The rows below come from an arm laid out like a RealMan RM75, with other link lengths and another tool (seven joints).
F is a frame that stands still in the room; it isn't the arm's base.
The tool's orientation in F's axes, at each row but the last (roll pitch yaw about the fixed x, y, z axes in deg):
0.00, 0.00, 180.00
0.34, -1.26, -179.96
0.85, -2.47, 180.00
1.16, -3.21, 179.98
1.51, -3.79, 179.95
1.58, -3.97, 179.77
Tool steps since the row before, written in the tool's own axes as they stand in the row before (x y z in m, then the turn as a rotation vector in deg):
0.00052, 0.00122, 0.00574, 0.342, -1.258, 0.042
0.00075, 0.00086, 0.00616, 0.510, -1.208, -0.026
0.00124, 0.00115, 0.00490, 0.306, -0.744, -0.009
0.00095, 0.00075, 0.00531, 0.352, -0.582, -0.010
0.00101, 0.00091, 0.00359, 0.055, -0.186, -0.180
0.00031, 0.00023, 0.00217, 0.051, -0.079, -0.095
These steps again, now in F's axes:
-0.00052, -0.00122, 0.00574, -0.342, 1.258, 0.042
-0.00061, -0.00082, 0.00618, -0.511, 1.207, -0.022
-0.00103, -0.00108, 0.00497, -0.307, 0.744, -0.007
-0.00065, -0.00064, 0.00537, -0.352, 0.582, -0.002
-0.00077, -0.00081, 0.00367, -0.067, 0.181, -0.181
-0.00016, -0.00017, 0.00219, -0.057, 0.077, -0.093

